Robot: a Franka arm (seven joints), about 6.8 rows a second.
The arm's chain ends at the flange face. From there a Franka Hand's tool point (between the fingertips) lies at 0.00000 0.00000 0.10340 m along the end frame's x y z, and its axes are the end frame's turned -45 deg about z.
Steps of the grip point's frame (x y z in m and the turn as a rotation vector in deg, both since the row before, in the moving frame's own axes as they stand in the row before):
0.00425 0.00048 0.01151 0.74 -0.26 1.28
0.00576 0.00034 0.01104 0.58 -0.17 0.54
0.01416 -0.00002 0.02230 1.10 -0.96 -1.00
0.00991 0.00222 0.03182 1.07 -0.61 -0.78
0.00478 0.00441 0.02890 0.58 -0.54 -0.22
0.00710 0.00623 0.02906 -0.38 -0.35 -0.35
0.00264 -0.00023 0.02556 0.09 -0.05 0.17
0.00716 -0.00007 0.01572 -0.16 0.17 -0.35
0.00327 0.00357 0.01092 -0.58 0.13 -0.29
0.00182 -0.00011 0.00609 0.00 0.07 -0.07
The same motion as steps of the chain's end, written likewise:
0.00461 -0.00204 0.01152 0.34 -0.71 1.28
0.00527 -0.00330 0.01105 0.29 -0.53 0.54
0.01263 -0.00987 0.02233 0.10 -1.46 -1.00
0.01072 -0.00487 0.03184 0.33 -1.19 -0.78
0.00793 -0.00021 0.02891 0.03 -0.79 -0.22
0.00938 -0.00155 0.02906 -0.52 0.02 -0.35
0.00188 -0.00198 0.02556 0.03 -0.10 0.17
0.00459 -0.00510 0.01572 0.01 0.23 -0.35
0.00393 -0.00036 0.01093 -0.32 0.50 -0.29
0.00112 -0.00128 0.00609 0.05 0.05 -0.07

